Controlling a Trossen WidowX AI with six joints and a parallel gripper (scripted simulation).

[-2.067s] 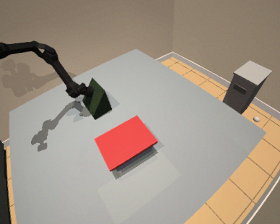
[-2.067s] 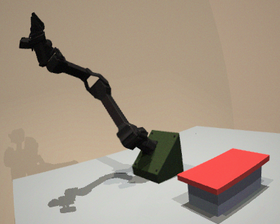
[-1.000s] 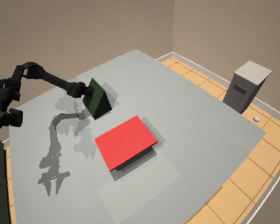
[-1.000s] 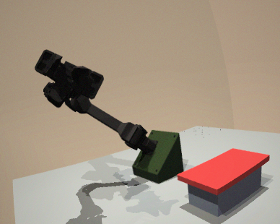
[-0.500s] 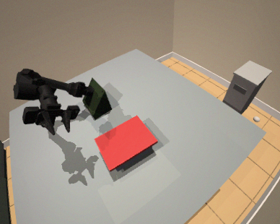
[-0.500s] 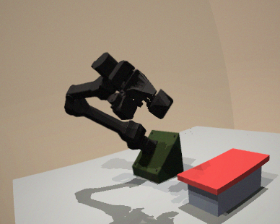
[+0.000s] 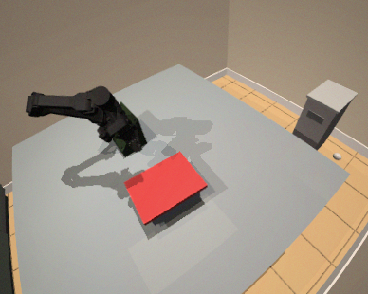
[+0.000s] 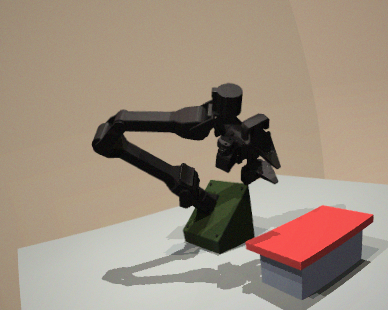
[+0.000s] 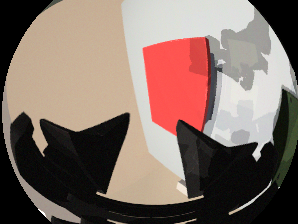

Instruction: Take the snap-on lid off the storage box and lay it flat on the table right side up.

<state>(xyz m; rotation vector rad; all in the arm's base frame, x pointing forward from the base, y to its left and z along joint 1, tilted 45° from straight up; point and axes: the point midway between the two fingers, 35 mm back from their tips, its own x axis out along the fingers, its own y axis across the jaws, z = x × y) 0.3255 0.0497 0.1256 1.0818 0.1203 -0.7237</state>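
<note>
My gripper tip is now 90 mm short of the red lid, 10 mm to the right of it and 120 mm above it. The rest, counted from my gripper tip: storage box (90 mm ahead, 10 mm to the left, 170 mm below).
</note>
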